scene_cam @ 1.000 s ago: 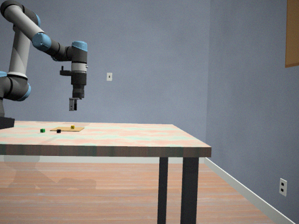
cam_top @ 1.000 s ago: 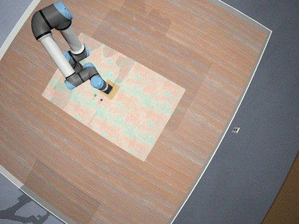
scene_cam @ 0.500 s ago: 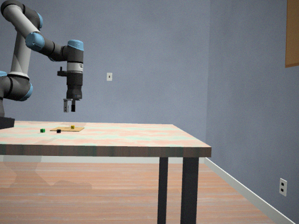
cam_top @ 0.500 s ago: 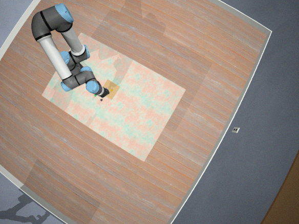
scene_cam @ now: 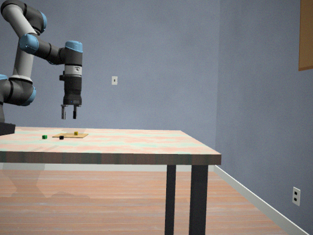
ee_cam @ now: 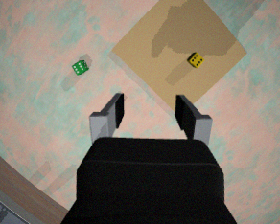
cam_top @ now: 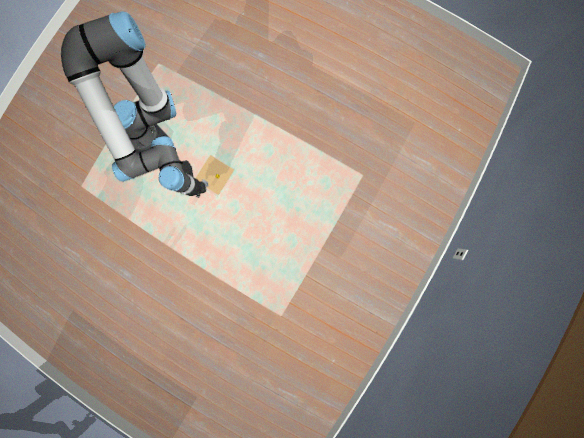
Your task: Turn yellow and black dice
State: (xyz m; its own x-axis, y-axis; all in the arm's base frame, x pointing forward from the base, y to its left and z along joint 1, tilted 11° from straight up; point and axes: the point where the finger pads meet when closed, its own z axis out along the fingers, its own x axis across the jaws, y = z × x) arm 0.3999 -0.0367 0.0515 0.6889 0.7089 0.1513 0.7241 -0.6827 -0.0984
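Now: hand 10 cm above the black die, 5 cm to the left of it and 2 cm past it. The rest, counted from my hand: yellow die 9 cm below, 7 cm to the left, 1 cm ahead; then tan mat 10 cm below, 7 cm to the left, 1 cm behind; then green die 10 cm below, 9 cm behind, 5 cm to the right.
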